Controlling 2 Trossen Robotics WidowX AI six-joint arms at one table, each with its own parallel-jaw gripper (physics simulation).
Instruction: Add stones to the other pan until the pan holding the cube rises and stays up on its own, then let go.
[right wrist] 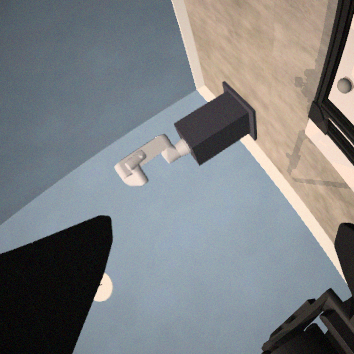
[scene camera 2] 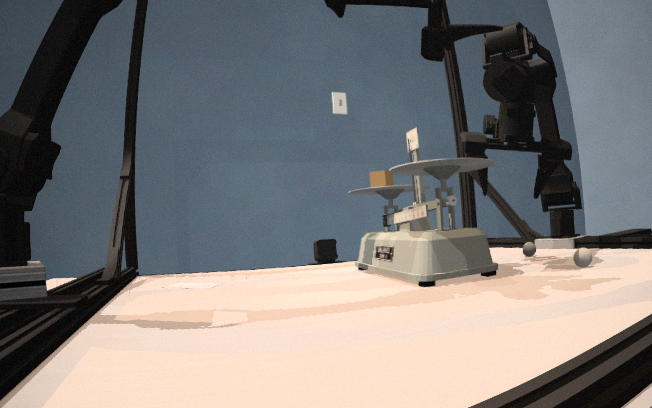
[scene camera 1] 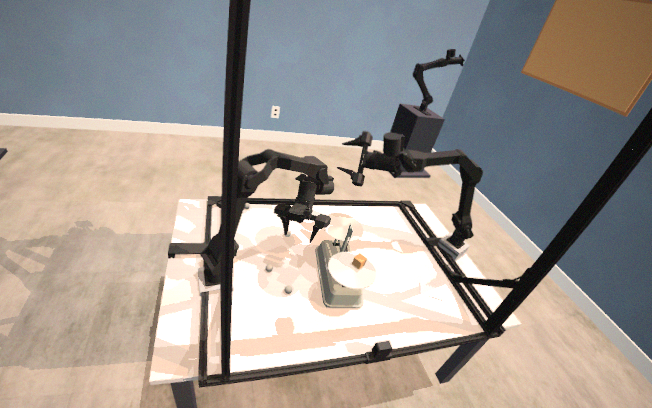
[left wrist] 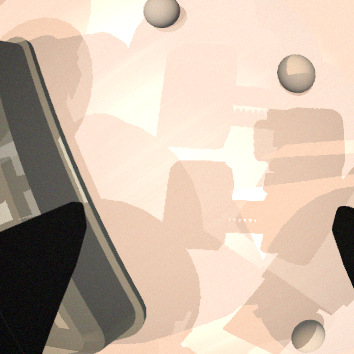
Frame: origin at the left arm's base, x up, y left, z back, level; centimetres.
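Where they show: left gripper, fingertip midpoint: (scene camera 2: 510,196) (scene camera 1: 297,238) (left wrist: 215,218); right gripper, fingertip midpoint: (right wrist: 230,233) (scene camera 1: 339,155); left arm's base, link origin: (scene camera 2: 562,237) (scene camera 1: 215,277); right arm's base, link origin: (scene camera 1: 455,242).
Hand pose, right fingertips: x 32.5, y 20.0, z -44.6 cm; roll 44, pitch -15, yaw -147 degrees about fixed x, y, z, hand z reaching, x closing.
Note:
Things, the pixels of their centre, and the offset from my right fingertips. "spot": a spot on its surface instead.
- orange cube, body centre: (scene camera 2: 381,180) (scene camera 1: 359,261) dz +3.0, dx -18.8, dy -33.5 cm
- grey-green balance, body centre: (scene camera 2: 414,200) (scene camera 1: 344,253) dz +3.5, dx -23.0, dy -25.7 cm
- further stone, surface spot: (left wrist: 308,336) spot: dz +15.5, dx -32.1, dy -3.0 cm
- small black box, surface spot: (scene camera 2: 325,250) spot: dz +2.4, dx -31.5, dy -55.2 cm
An orange cube (scene camera 1: 359,261) (scene camera 2: 381,178) sits on one pan (scene camera 1: 345,274) (scene camera 2: 367,191) of the grey-green balance (scene camera 1: 345,299) (scene camera 2: 430,252) (left wrist: 30,100). This pan looks lower in scene camera 2. The other pan (scene camera 1: 340,225) (scene camera 2: 470,163) looks higher; no stone shows on it. Round grey stones (scene camera 1: 269,268) (scene camera 1: 288,289) (scene camera 2: 529,249) (scene camera 2: 583,257) (left wrist: 296,74) (left wrist: 161,11) lie beside the balance. A further stone (left wrist: 308,336) is near the left gripper. My left gripper (scene camera 1: 299,238) (scene camera 2: 511,194) (left wrist: 215,218) is open and empty above the table. My right gripper (scene camera 1: 341,156) (right wrist: 230,233) is open and empty, high up.
Another stone (scene camera 1: 246,205) (right wrist: 344,85) lies by the table's far edge. A black upright post (scene camera 1: 232,150) stands in front of the left arm. Black rails (scene camera 1: 300,366) frame the table, with a small black box (scene camera 1: 382,349) (scene camera 2: 325,250) on the near rail.

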